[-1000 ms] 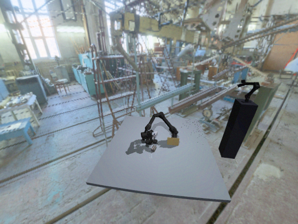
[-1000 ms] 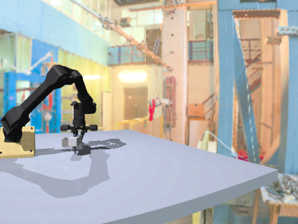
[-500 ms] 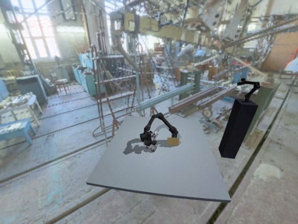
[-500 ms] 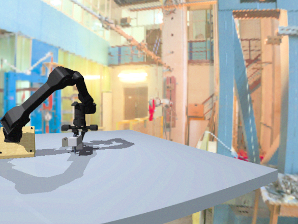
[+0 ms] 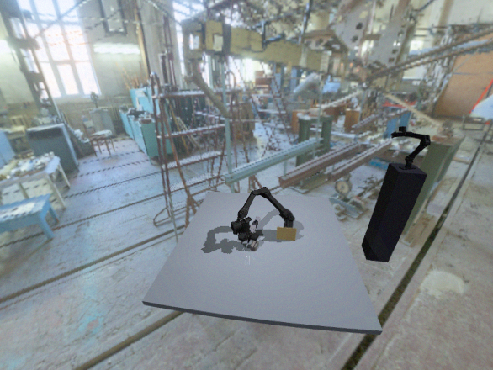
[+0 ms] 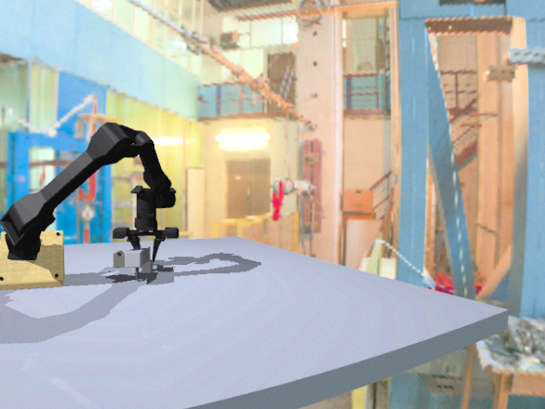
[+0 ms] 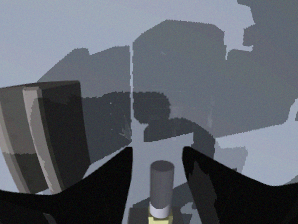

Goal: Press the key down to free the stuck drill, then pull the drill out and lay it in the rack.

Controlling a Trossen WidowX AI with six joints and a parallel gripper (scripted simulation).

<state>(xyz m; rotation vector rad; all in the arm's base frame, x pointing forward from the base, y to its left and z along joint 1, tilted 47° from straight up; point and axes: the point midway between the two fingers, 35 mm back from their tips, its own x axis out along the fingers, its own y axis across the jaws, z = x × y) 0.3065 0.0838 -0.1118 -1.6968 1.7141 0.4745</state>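
Right now the drill is 50 mm to the right of my gripper tip, 30 mm above it and 10 mm behind it. Round my gripper tip: light grey block: 150 mm to the right, 40 mm above, 30 mm behind; rack: 70 mm behind, 30 mm to the left, 10 mm above.
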